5 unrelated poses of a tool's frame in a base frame.
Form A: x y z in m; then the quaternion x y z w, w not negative.
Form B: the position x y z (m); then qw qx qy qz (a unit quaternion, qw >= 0). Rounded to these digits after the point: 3 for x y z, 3 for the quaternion.
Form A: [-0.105 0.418 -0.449 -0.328 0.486 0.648 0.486]
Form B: [-0.105 0.418 -0.449 0.486 -0.328 0.486 0.648]
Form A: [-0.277 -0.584 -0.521 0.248 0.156 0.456 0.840]
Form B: [-0.277 -0.584 -0.521 0.840 0.248 0.156 0.456]
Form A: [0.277 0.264 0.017 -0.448 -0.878 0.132 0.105]
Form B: [0.277 0.264 0.017 0.105 -0.448 -0.878 0.132]
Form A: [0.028 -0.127 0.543 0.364 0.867 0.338 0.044]
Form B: [0.028 -0.127 0.543 0.044 0.364 0.867 0.338]
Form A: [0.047 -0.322 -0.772 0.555 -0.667 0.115 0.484]
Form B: [0.047 -0.322 -0.772 0.484 0.555 -0.667 0.115]
